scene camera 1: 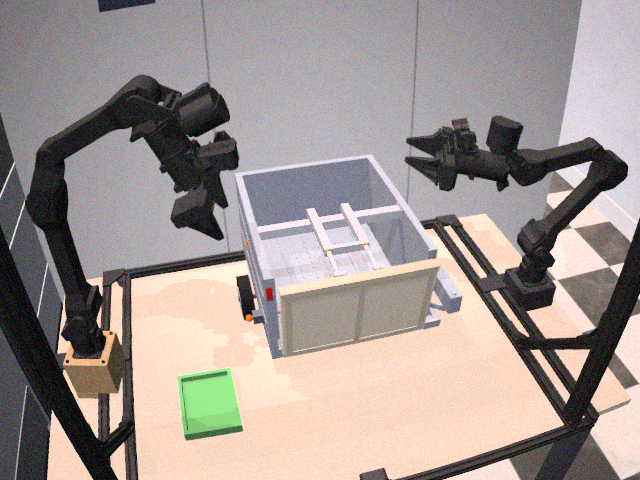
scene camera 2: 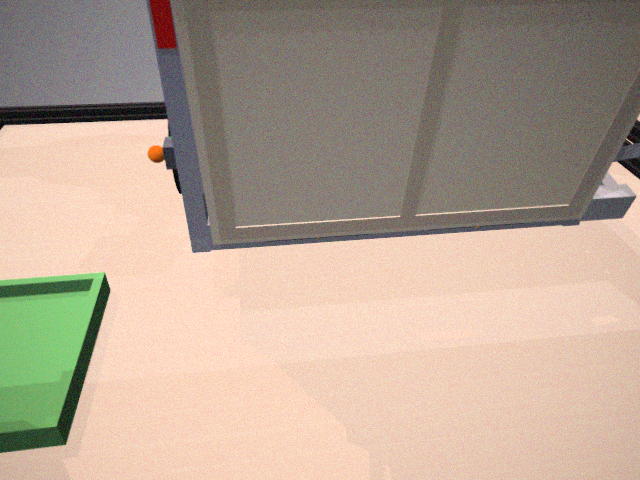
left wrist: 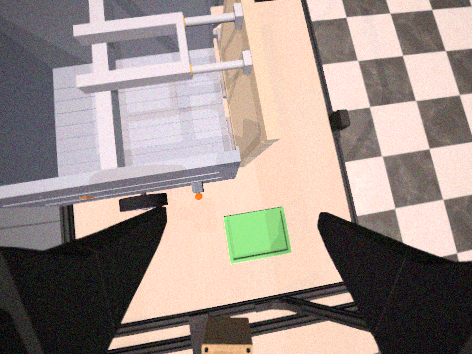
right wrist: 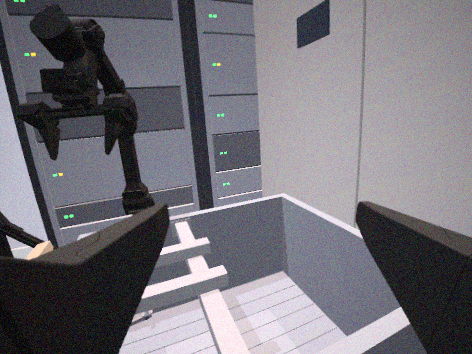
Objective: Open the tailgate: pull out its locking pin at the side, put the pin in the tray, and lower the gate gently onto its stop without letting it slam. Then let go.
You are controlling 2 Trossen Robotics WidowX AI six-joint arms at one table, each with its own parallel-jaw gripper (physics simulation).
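Pixels of known places: left gripper, fingertip midpoint: (scene camera 1: 223, 222) (left wrist: 243, 216) (right wrist: 80, 156); right gripper, fingertip midpoint: (scene camera 1: 405, 149) (right wrist: 261, 211); left arm's base, origin of the base link: (scene camera 1: 89, 347); right arm's base, origin of the base link: (scene camera 1: 531, 277).
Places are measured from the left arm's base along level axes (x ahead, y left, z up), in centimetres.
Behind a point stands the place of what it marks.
The tan tailgate (scene camera 1: 320, 320) @[y -2.4, x 47.8, z 8.5 cm] (scene camera 2: 320, 124) @[y -2.3, x 48.4, z 8.4 cm] (left wrist: 245, 110) @[y -1.3, x 47.8, z 10.9 cm] stands upright, closing the near end of the grey trailer. The locking pin's orange knob (scene camera 1: 248, 317) @[y 6.6, x 33.6, z 1.4 cm] (scene camera 2: 156, 153) @[y 6.5, x 34.0, z 1.2 cm] (left wrist: 198, 196) @[y 7.0, x 33.7, z 1.5 cm] sits at a small bracket on the trailer's left side, low down; the pin's shaft is hidden. The green tray (scene camera 1: 209, 400) @[y -5.8, x 24.7, z -10.1 cm] (scene camera 2: 41, 341) @[y -5.1, x 26.2, z -10.1 cm] (left wrist: 257, 235) @[y -6.9, x 24.3, z -10.1 cm] lies empty on the table, in front of the knob. My left gripper (scene camera 1: 223, 222) @[y 0.0, x 32.4, z 29.2 cm] (left wrist: 243, 216) @[y 0.0, x 32.4, z 29.2 cm] (right wrist: 80, 156) @[y 0.0, x 32.4, z 29.2 cm] is open and empty, high above and behind the knob, pointing down. My right gripper (scene camera 1: 407, 149) @[y 22.8, x 66.6, z 29.6 cm] (right wrist: 261, 211) @[y 22.8, x 66.6, z 29.6 cm] is open and empty, above the trailer's right side.
The trailer's side wall (scene camera 1: 258, 258) @[y 5.8, x 37.0, z 17.0 cm] (left wrist: 150, 179) @[y 11.8, x 35.7, z 13.8 cm] rises beside the knob, with a black wheel (scene camera 1: 245, 297) @[y 16.9, x 32.3, z -2.2 cm] (left wrist: 143, 202) @[y 18.8, x 32.0, z -0.9 cm] just behind it. Inside, a white frame (scene camera 1: 347, 246) @[y 7.3, x 53.5, z 17.7 cm] (left wrist: 184, 45) @[y 7.4, x 52.9, z 17.9 cm] has two rods reaching the gate. A grey block (scene camera 1: 448, 291) @[y 0.1, x 72.1, z 11.4 cm] stands at the trailer's right.
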